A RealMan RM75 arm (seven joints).
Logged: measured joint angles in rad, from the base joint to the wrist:
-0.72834, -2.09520, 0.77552, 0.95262, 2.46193, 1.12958, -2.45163
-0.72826, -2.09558, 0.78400, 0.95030, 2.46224, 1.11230, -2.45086
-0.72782, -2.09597, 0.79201, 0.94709, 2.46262, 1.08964, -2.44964
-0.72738, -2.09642, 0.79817, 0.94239, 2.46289, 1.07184, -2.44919
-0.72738, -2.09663, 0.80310, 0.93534, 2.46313, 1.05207, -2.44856
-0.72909, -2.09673, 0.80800, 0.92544, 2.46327, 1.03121, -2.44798
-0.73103, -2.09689, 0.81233, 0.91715, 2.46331, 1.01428, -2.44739
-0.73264, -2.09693, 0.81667, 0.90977, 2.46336, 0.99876, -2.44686
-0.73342, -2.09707, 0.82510, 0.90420, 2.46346, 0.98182, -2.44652
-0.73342, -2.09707, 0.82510, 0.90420, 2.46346, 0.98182, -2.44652
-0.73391, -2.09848, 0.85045, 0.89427, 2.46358, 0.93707, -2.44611
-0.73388, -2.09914, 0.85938, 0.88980, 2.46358, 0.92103, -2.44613
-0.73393, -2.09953, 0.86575, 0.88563, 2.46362, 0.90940, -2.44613
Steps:
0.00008, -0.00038, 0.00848, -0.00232, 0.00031, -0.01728, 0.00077
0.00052, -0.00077, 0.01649, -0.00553, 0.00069, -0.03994, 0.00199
0.00096, -0.00122, 0.02265, -0.01023, 0.00096, -0.05774, 0.00244
0.00096, -0.00143, 0.02758, -0.01728, 0.00120, -0.07751, 0.00307
-0.00075, -0.00153, 0.03248, -0.02718, 0.00134, -0.09837, 0.00365
-0.00269, -0.00169, 0.03681, -0.03547, 0.00138, -0.11530, 0.00424
-0.00430, -0.00173, 0.04115, -0.04285, 0.00143, -0.13082, 0.00477
-0.00508, -0.00187, 0.04958, -0.04842, 0.00153, -0.14776, 0.00511
-0.00508, -0.00187, 0.04958, -0.04842, 0.00153, -0.14776, 0.00511
-0.00557, -0.00328, 0.07493, -0.05835, 0.00165, -0.19251, 0.00552
-0.00554, -0.00394, 0.08386, -0.06282, 0.00165, -0.20855, 0.00550
-0.00559, -0.00433, 0.09023, -0.06699, 0.00169, -0.22018, 0.00550

